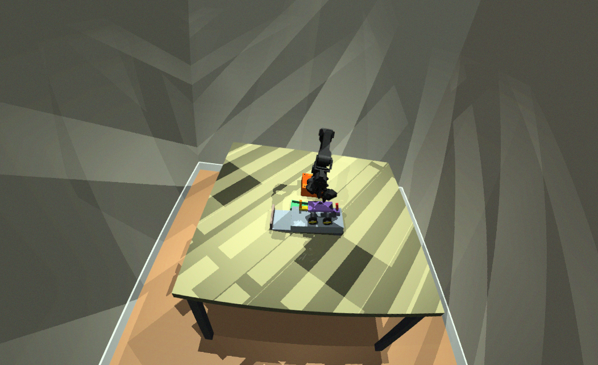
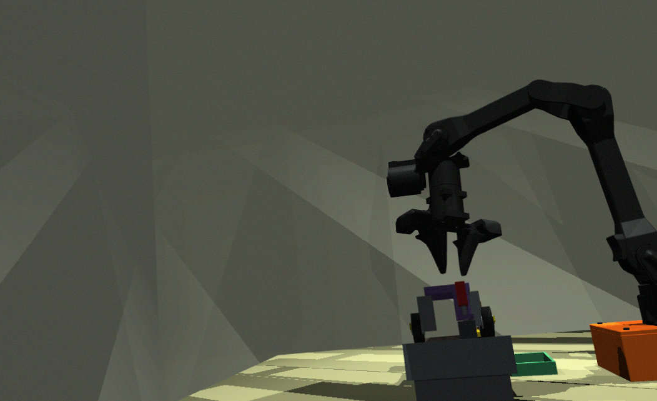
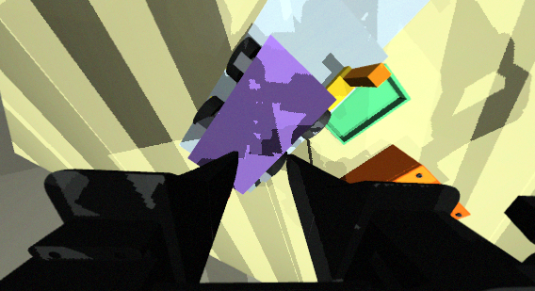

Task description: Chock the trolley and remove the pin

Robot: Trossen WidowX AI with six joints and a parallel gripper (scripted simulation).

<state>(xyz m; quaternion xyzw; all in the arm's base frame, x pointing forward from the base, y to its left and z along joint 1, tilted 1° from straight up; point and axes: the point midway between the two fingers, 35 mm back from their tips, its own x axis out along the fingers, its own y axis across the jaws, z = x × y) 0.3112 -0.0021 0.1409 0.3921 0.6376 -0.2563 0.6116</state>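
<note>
My gripper tip is 100 mm to the right of the red-headed stop pin and 50 mm above it. From my gripper tip the other things lie so: yellow chock: 40 mm behind, 80 mm to the right, 100 mm below; brown end wall: 20 mm ahead, 250 mm to the right, 150 mm below; trolley: 20 mm ahead, 10 mm to the left, 70 mm below.
</note>
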